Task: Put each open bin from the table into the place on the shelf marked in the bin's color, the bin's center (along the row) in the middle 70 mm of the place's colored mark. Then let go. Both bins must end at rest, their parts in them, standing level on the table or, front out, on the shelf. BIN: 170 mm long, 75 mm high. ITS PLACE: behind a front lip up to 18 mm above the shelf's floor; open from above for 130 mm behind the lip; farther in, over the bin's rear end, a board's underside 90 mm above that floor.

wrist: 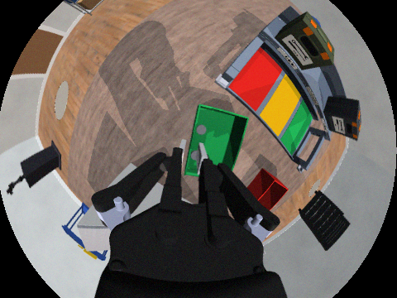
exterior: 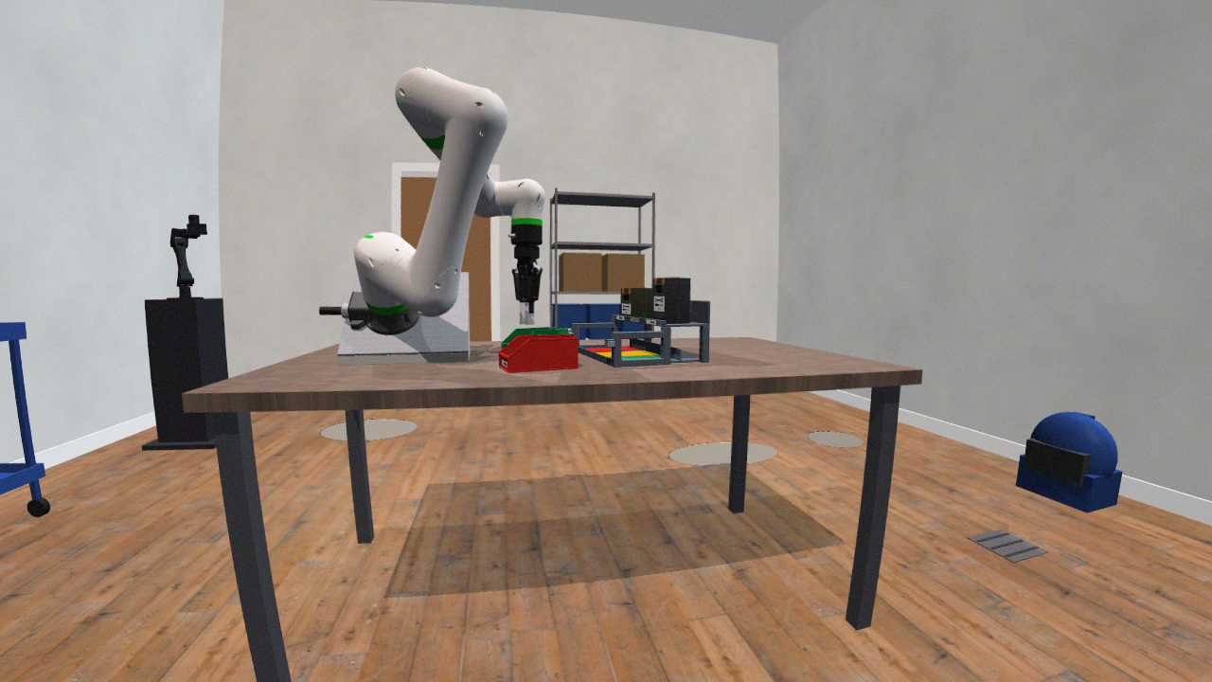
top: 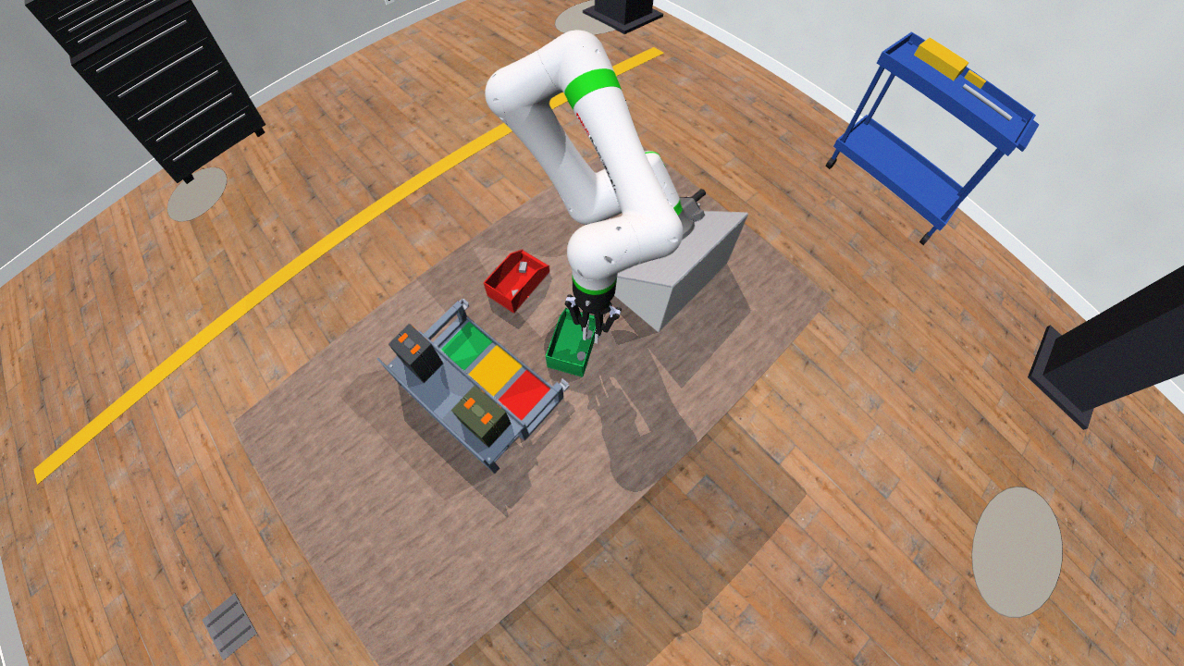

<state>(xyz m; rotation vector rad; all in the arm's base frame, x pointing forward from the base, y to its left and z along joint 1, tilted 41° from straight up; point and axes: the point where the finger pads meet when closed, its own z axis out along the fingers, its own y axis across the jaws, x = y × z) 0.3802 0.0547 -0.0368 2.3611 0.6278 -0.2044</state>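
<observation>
Now: hand 8 cm above the green bin, 4 cm to the left of it and 2 cm short of it. The rest, counted from my hand: red bin 30 cm to the right, 8 cm below.
</observation>
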